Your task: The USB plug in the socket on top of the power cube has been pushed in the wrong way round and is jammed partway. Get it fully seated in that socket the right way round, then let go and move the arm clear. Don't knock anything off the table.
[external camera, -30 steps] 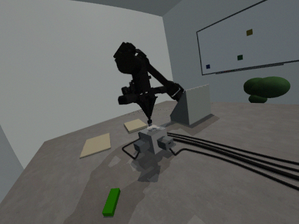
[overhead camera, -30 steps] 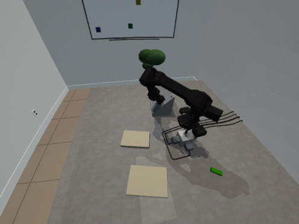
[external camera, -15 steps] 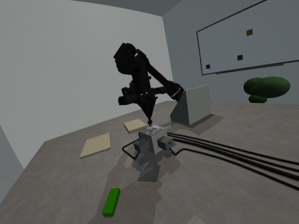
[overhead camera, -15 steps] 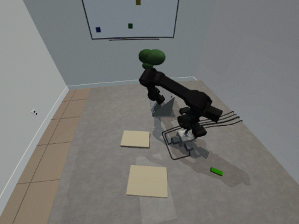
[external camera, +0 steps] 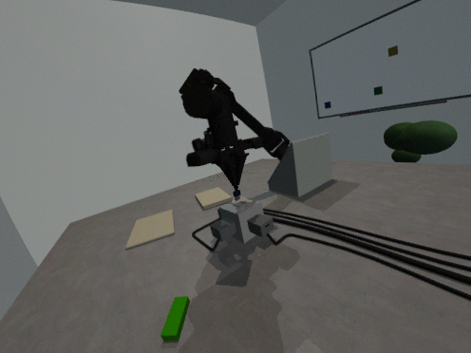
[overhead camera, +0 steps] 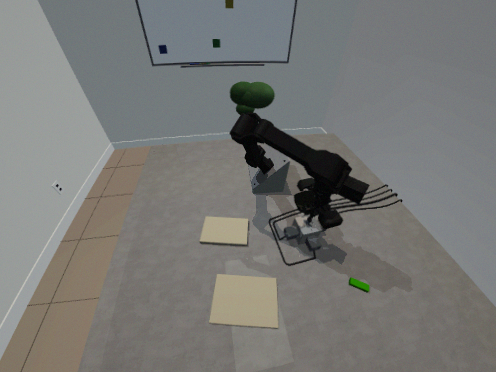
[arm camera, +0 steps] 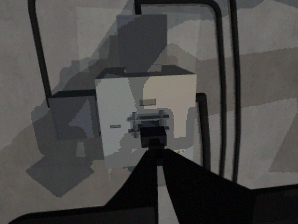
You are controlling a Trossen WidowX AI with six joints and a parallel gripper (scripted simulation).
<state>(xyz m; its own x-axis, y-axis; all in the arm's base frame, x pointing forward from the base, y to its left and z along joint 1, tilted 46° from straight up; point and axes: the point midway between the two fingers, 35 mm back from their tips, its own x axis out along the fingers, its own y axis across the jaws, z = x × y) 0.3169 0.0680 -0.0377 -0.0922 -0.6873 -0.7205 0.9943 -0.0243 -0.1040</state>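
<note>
Right now my gripper tip is 20 mm above the black USB plug. Round my gripper tip: green block: 220 mm ahead, 110 mm to the left, 120 mm below.
</note>
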